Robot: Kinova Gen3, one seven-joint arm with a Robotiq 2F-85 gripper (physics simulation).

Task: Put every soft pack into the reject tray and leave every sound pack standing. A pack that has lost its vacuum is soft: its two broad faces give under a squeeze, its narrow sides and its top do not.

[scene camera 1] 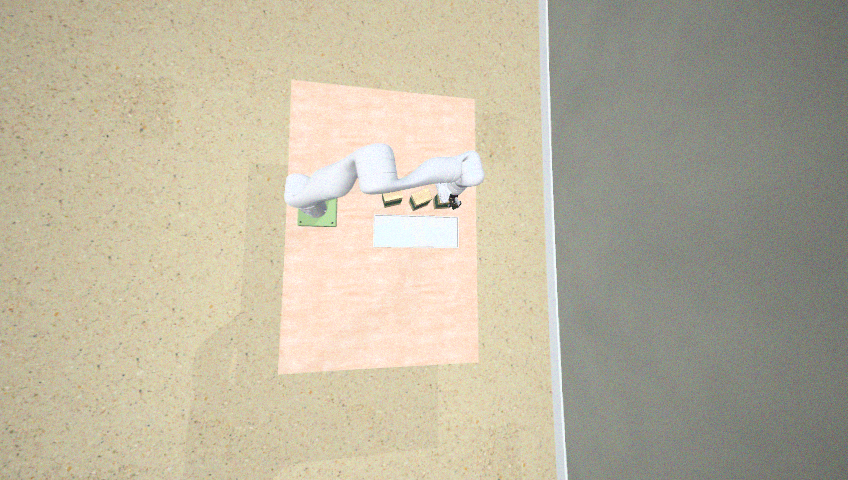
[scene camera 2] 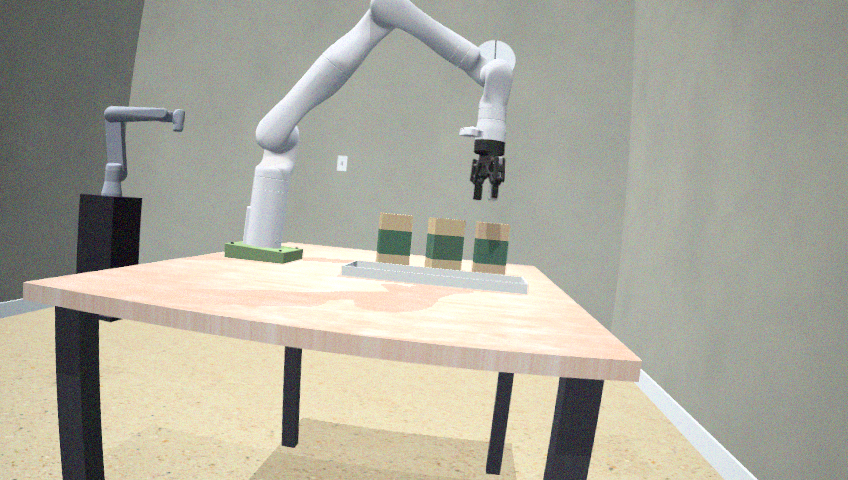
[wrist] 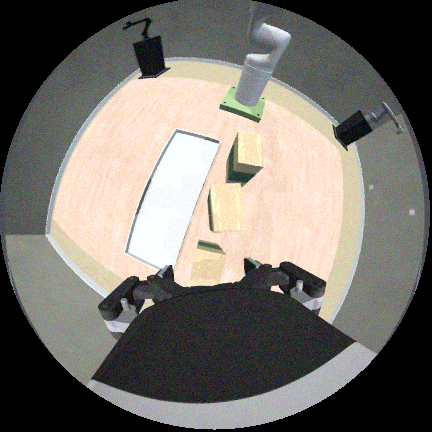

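I can see my gripper (scene camera 2: 484,200), and the wrist view (wrist: 208,269) has it as well. There is also a reject tray (scene camera 2: 362,269), and I find that tray again in scene camera 1 (scene camera 1: 403,231) and in the wrist view (wrist: 163,212).
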